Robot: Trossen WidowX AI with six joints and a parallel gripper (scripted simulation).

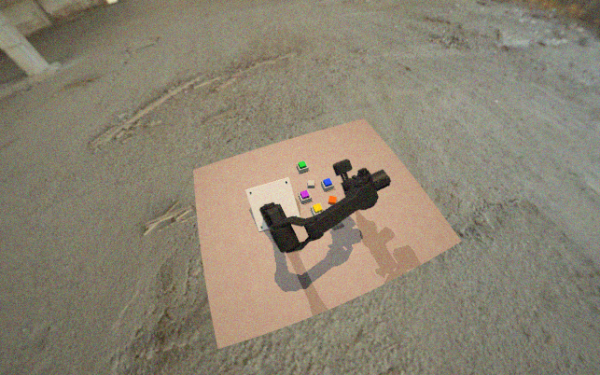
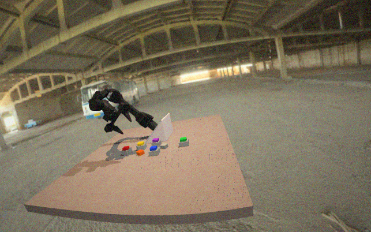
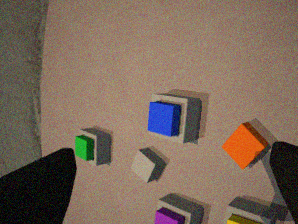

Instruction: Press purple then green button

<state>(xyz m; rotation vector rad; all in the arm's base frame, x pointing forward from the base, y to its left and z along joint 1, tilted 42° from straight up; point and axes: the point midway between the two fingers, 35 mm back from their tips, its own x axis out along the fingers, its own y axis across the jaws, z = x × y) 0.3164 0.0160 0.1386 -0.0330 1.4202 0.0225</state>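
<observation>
The purple button lies 14 cm behind my gripper tip, 13 cm below it and 9 cm to the left of it. Also, from my gripper tip: orange block (15 cm below, 3 cm behind, 2 cm to the left); then blue button (13 cm below, 11 cm to the left, 1 cm behind); then red button (13 cm below, 8 cm to the right, 7 cm behind).
</observation>
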